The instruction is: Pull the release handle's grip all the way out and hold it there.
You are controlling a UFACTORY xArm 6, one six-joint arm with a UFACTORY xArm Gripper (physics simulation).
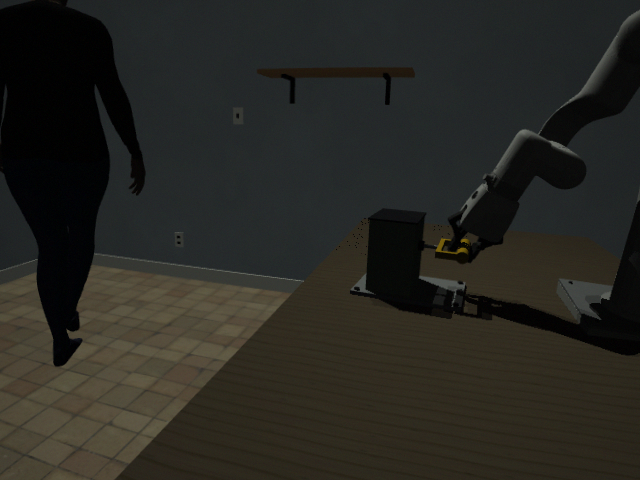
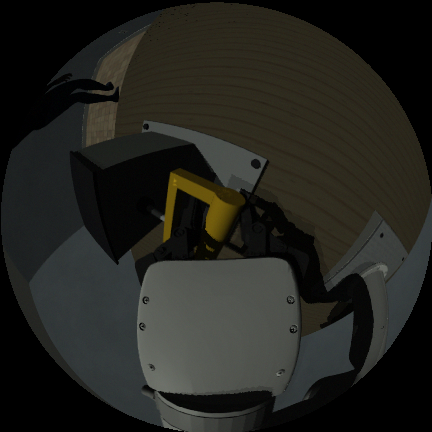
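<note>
The release handle's yellow grip (image 1: pixel 449 255) (image 2: pixel 225 212) is a squared frame with a thick round bar on its outer side. A thin metal rod (image 1: pixel 430 246) (image 2: pixel 157 213) joins it to the dark box-shaped housing (image 1: pixel 393 255) (image 2: pixel 135 190), and a short length of the rod shows between them. The housing stands upright on a light base plate (image 1: pixel 360 285) (image 2: pixel 232 152) on the table. My gripper (image 1: pixel 463 248) (image 2: pixel 219 203) is shut on the grip's round bar, one finger inside the frame and one outside. The fingertips are partly hidden by the bar and shadow.
A person (image 1: pixel 56 155) (image 2: pixel 47 107) is on the tiled floor beyond the table's left edge. My arm's base plate (image 1: pixel 581 297) (image 2: pixel 357 250) is to the right of the housing. A wooden shelf (image 1: pixel 341 72) is on the back wall.
</note>
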